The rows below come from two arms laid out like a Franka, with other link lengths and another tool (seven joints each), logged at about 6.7 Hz.
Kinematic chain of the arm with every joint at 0, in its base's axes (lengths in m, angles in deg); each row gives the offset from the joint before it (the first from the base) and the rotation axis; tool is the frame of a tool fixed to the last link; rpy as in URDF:
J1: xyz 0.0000 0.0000 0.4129 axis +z
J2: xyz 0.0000 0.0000 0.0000 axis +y
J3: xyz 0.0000 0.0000 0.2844 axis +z
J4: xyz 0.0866 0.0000 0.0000 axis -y
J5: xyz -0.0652 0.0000 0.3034 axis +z
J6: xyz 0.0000 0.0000 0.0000 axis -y
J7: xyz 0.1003 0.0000 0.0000 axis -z
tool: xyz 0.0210 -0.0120 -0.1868 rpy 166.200 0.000 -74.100
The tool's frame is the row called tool.
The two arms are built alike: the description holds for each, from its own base.
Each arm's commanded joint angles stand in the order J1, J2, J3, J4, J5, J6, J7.
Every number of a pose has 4 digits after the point.
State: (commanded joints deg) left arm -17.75 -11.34 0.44 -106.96 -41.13 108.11 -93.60; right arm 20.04 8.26 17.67 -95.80 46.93 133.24 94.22
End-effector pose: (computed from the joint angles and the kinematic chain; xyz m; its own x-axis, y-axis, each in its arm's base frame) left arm 0.4429 -0.2192 0.6066 0.9835 0.1584 -0.0873 0.1609 -0.5455 0.8225; right arm 0.4579 0.3968 0.5658 -0.8886 -0.2164 -0.4044 -0.4584 0.3875 0.7998
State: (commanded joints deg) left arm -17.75 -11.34 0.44 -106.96 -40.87 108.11 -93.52; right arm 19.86 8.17 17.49 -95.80 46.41 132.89 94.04
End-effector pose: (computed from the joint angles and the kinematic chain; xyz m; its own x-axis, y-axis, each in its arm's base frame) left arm 0.4431 -0.2187 0.6063 0.9839 0.1574 -0.0844 0.1582 -0.5493 0.8205; right arm 0.4595 0.3937 0.5655 -0.8858 -0.2220 -0.4076 -0.4638 0.3934 0.7938
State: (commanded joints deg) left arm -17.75 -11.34 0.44 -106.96 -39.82 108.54 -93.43; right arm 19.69 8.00 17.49 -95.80 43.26 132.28 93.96
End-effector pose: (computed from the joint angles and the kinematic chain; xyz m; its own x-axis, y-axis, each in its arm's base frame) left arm 0.4450 -0.2161 0.6057 0.9846 0.1605 -0.0699 0.1494 -0.5623 0.8133; right arm 0.4603 0.3893 0.5637 -0.8690 -0.2566 -0.4230 -0.4944 0.4191 0.7615
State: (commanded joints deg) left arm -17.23 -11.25 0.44 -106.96 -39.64 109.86 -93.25; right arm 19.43 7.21 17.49 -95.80 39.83 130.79 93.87
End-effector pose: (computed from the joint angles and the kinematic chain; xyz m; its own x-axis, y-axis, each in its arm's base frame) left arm 0.4514 -0.2105 0.6074 0.9821 0.1812 -0.0514 0.1459 -0.5591 0.8162; right arm 0.4579 0.3837 0.5660 -0.8475 -0.3018 -0.4367 -0.5302 0.4421 0.7235
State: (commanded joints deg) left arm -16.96 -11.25 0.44 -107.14 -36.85 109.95 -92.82; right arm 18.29 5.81 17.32 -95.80 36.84 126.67 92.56
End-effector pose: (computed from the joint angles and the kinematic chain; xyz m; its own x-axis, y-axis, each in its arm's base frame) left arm 0.4539 -0.2025 0.6029 0.9837 0.1781 -0.0263 0.1294 -0.5981 0.7909; right arm 0.4537 0.3700 0.5686 -0.8222 -0.3697 -0.4329 -0.5666 0.4573 0.6855
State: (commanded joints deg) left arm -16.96 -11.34 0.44 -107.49 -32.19 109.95 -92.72; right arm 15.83 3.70 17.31 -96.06 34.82 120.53 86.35
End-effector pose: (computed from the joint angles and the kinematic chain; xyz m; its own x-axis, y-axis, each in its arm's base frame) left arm 0.4554 -0.1923 0.5959 0.9856 0.1691 0.0068 0.1080 -0.6599 0.7435; right arm 0.4494 0.3468 0.5718 -0.7558 -0.4844 -0.4406 -0.6449 0.4346 0.6286
